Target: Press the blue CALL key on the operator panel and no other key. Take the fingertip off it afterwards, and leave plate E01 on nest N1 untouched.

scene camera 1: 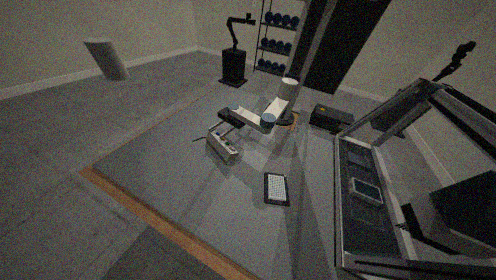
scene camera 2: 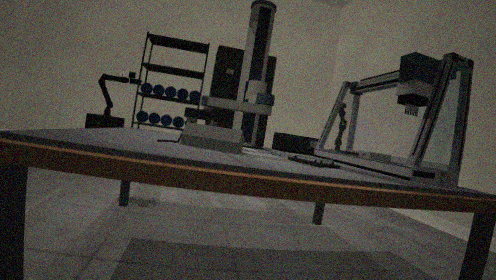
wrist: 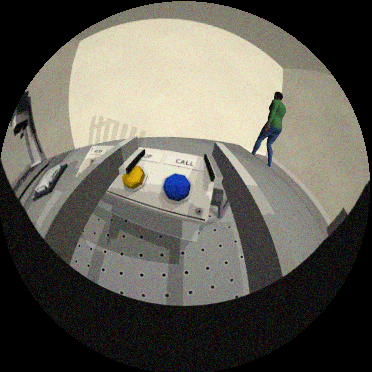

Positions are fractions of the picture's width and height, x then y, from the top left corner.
Observation:
My gripper (wrist: 0.47,0.39) holds nothing. Further things: a grey button box (wrist: 0.40,0.55).

